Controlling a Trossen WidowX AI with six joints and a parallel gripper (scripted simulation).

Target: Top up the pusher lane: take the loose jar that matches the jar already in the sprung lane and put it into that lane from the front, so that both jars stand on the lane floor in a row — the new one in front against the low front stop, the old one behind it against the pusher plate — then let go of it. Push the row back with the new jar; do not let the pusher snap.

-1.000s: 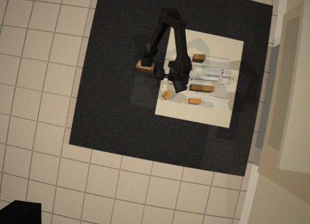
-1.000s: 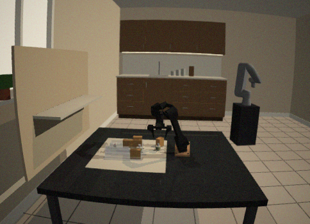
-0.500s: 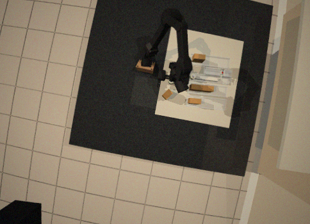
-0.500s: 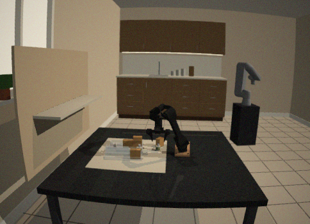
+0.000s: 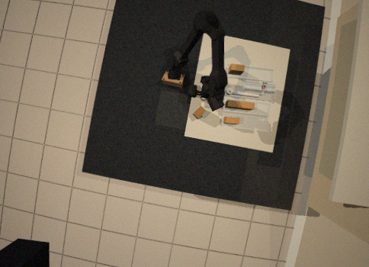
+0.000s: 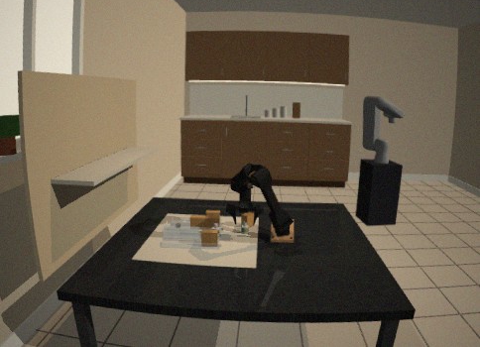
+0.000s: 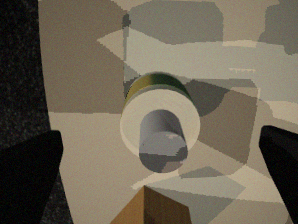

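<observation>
Now: gripper tip 20 mm past the tan block, 90 mm to the left of it and 10 mm above it. Round my gripper tip: pusher lane 290 mm ahead, 60 mm to the left, 30 mm below.
</observation>
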